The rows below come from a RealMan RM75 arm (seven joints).
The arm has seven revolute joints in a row. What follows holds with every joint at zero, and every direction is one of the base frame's. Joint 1 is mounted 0.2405 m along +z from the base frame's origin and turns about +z. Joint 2 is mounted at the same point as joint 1 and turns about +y. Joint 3 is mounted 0.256 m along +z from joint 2 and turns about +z. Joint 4 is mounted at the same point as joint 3 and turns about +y. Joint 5 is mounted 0.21 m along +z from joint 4 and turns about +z. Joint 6 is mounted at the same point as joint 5 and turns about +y. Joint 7 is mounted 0.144 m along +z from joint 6 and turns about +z. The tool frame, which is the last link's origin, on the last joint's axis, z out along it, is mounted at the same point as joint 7; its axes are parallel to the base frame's.
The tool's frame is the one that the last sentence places.
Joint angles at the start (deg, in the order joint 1, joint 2, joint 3, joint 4, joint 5, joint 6, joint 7): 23.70, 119.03, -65.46, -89.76, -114.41, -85.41, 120.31
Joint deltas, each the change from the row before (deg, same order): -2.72, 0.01, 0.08, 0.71, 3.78, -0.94, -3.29; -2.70, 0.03, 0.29, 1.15, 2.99, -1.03, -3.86; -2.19, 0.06, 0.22, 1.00, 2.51, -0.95, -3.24; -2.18, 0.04, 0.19, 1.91, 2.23, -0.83, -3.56; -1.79, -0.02, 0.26, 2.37, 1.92, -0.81, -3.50; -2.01, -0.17, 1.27, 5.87, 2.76, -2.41, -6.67
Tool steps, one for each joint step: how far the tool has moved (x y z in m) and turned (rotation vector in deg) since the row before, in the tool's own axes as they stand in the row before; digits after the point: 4 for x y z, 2 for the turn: 0.0116, 0.0064, -0.0053, -1.88, -1.91, 0.10; 0.0140, 0.0053, -0.0060, -1.31, -1.45, -0.10; 0.0108, 0.0052, -0.0051, -1.05, -1.41, -0.15; 0.0140, 0.0047, -0.0047, -0.88, -1.25, 0.33; 0.0139, 0.0039, -0.0043, -0.74, -1.18, 0.45; 0.0253, 0.0060, -0.0075, -1.67, -2.15, 0.95
